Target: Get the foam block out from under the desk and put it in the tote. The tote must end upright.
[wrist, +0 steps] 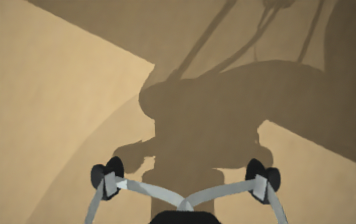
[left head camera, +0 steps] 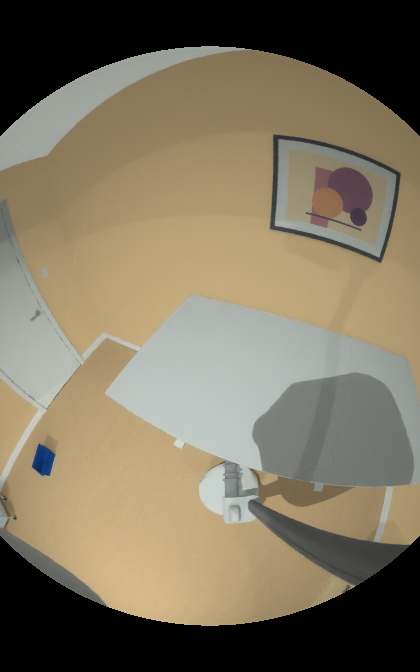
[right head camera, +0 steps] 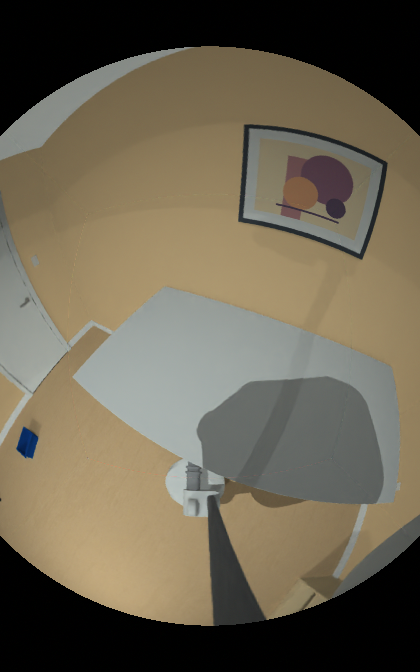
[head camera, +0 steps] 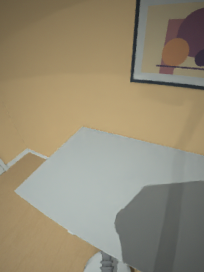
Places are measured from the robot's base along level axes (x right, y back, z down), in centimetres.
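Pixels of known places: gripper, fingertip midpoint: (wrist: pixel 184 171).
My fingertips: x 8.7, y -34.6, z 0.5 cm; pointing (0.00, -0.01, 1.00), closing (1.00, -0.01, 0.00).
Behind a point stands the place of what it marks.
The yellow foam block does not show in any view. The light grey desk (head camera: pixel 90 185) {x -7.9, y -43.2, z -92.2 cm} (left head camera: pixel 210 360) {x -8.6, y -55.0, z -92.2 cm} (right head camera: pixel 165 350) stands against the wall, with a broad shadow on its right part. The small blue tote (left head camera: pixel 44 460) {x -172.8, y 8.6, z -9.1 cm} (right head camera: pixel 27 442) is on the floor at the far left, left of the desk; it looks upright, though it is small in both views. My gripper (wrist: pixel 184 171) {x 8.7, y -34.6, z 0.5 cm} is open in the wrist view, its two black fingertips wide apart and nothing between them. Below it is floor crossed by dark shadows. The desk top hides the gripper from the head views.
A white round part of my robot (left head camera: pixel 210 490) {x -12.2, y 0.3, z -18.7 cm} (right head camera: pixel 176 482) is at the desk's front edge. White desk foot ends (left head camera: pixel 179 443) show past that edge. A door (left head camera: pixel 30 340) {x -189.6, y -93.4, z -71.6 cm} (right head camera: pixel 25 325) is at the left. A tan box (right head camera: pixel 292 600) is at the lower right.
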